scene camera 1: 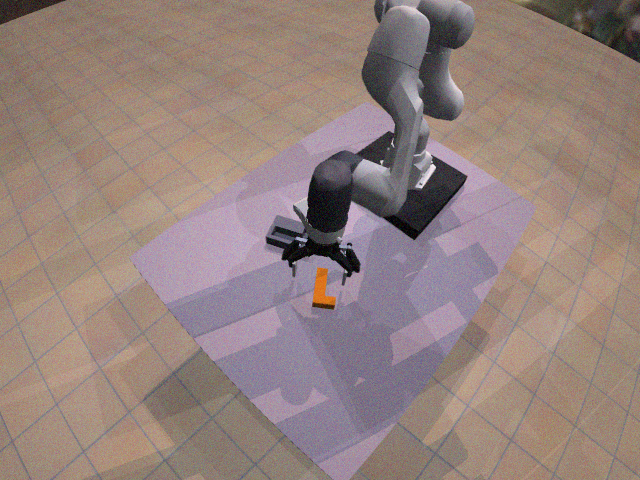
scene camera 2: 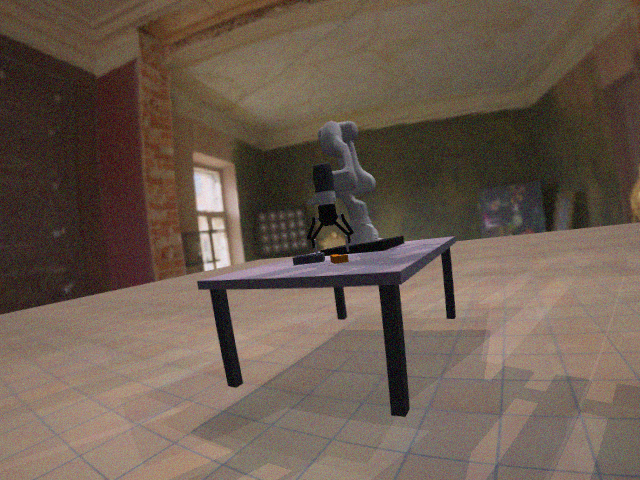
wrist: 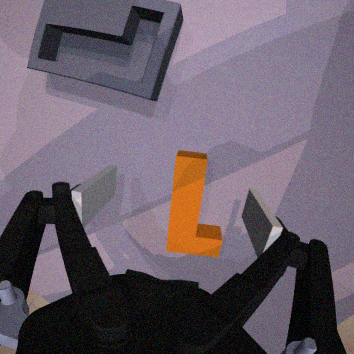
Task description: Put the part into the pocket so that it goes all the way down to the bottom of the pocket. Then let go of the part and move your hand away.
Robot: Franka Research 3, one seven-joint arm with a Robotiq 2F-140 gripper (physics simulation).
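The orange L-shaped part lies flat on the table, outside the pocket. The grey block with the L-shaped pocket stands on the table, at the upper left in the wrist view; its pocket is empty. In scene camera 1 the hand hides part of the block. My gripper is open and points down above the table. In the wrist view the part shows between the two spread fingertips, and neither finger touches it.
The table has a pale purple top patterned with shadows. The arm's black base plate stands towards the back of the table, behind the part and the block.
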